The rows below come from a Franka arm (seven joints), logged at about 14 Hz.
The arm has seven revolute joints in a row. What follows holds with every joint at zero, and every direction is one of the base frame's.
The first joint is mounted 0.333 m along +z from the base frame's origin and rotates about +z.
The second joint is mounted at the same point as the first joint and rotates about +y.
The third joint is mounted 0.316 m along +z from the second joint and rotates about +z.
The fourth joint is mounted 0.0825 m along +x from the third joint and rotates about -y.
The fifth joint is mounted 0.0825 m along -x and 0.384 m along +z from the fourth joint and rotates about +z.
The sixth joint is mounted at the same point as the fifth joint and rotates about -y.
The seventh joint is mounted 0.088 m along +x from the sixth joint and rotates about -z.
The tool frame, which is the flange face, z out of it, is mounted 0.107 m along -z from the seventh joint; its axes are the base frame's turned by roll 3.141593, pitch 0 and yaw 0 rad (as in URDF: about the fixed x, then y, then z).
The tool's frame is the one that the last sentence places.
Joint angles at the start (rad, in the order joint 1, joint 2, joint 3, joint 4, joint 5, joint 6, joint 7):
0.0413, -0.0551, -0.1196, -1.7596, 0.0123, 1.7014, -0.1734
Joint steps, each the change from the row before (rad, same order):
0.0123, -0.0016, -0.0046, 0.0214, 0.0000, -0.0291, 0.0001
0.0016, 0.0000, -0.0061, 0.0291, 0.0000, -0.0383, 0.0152
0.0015, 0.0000, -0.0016, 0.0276, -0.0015, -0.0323, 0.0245
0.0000, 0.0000, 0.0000, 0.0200, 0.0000, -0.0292, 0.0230
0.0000, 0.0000, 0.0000, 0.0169, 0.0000, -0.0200, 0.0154
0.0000, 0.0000, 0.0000, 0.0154, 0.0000, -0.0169, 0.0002
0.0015, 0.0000, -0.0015, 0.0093, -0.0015, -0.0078, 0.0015
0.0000, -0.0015, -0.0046, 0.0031, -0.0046, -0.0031, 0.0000
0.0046, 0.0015, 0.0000, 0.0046, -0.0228, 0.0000, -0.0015
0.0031, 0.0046, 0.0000, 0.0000, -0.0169, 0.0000, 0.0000
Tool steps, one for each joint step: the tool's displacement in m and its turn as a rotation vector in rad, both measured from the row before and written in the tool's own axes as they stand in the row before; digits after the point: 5 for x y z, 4 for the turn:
-0.00125, -0.00449, -0.00846, 0.0015, -0.0061, -0.0079
-0.00277, 0.00189, -0.01056, 0.0019, -0.0090, 0.0193
-0.00223, -0.00028, -0.01028, -0.0007, -0.0049, 0.0242
-0.00244, -0.00043, -0.00691, 0.0011, -0.0091, 0.0228
-0.00175, -0.00028, -0.00621, 0.0003, -0.0031, 0.0152
-0.00157, -0.00023, -0.00575, 0.0001, -0.0015, 0.0000
-0.00076, 0.00007, -0.00366, -0.0016, 0.0013, 0.0015
-0.00106, 0.00298, -0.00198, -0.0041, 0.0011, 0.0047
0.00051, 0.00007, -0.00138, -0.0233, 0.0009, -0.0050
0.00144, 0.00015, 0.00234, -0.0171, -0.0061, -0.0024

